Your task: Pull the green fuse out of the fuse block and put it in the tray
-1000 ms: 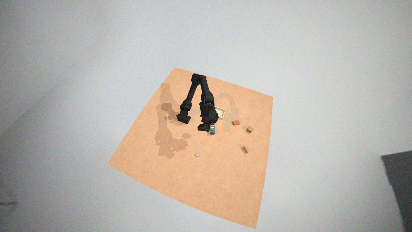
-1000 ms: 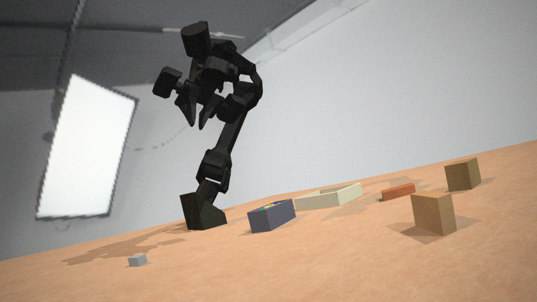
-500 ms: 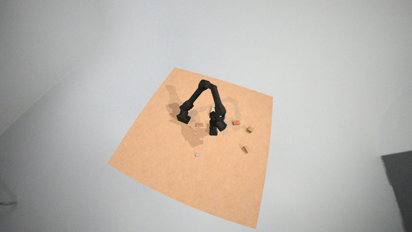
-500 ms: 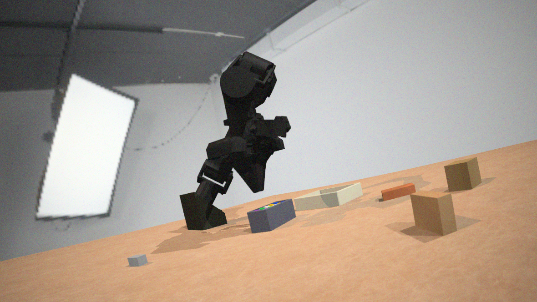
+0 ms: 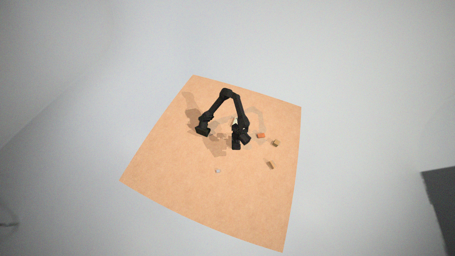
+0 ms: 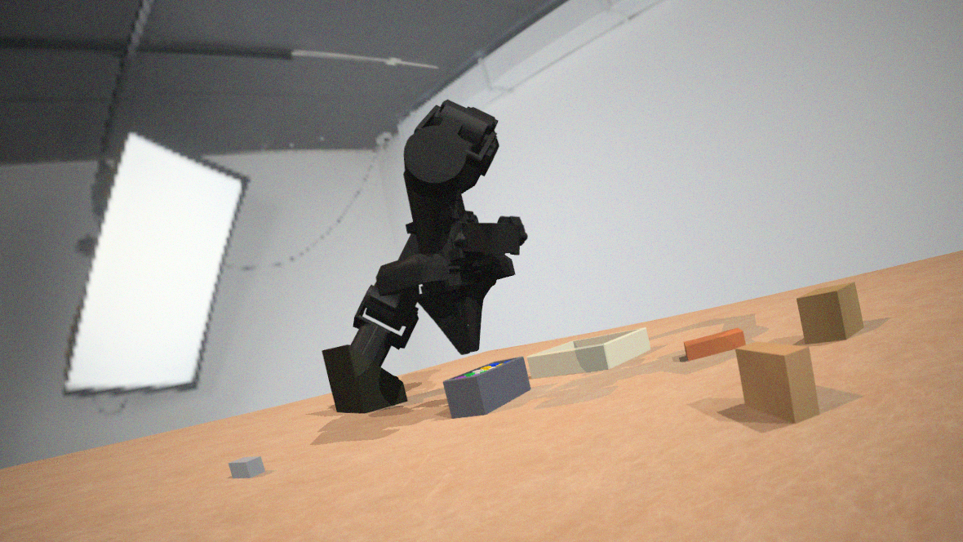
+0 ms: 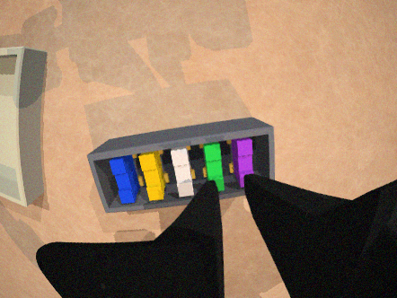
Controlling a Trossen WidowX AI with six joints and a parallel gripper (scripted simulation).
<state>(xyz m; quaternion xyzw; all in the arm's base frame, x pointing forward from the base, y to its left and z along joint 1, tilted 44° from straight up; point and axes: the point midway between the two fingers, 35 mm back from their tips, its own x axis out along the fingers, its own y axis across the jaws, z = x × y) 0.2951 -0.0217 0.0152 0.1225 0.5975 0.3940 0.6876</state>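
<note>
Right now my gripper tip is 40 mm above the green fuse. From my gripper tip the other things lie so: orange flat block (190 mm ahead, 170 mm to the left, 50 mm below); cream tray (200 mm to the left, 60 mm below, 20 mm behind); small grey cube (250 mm to the right, 50 mm below, 30 mm behind).
</note>
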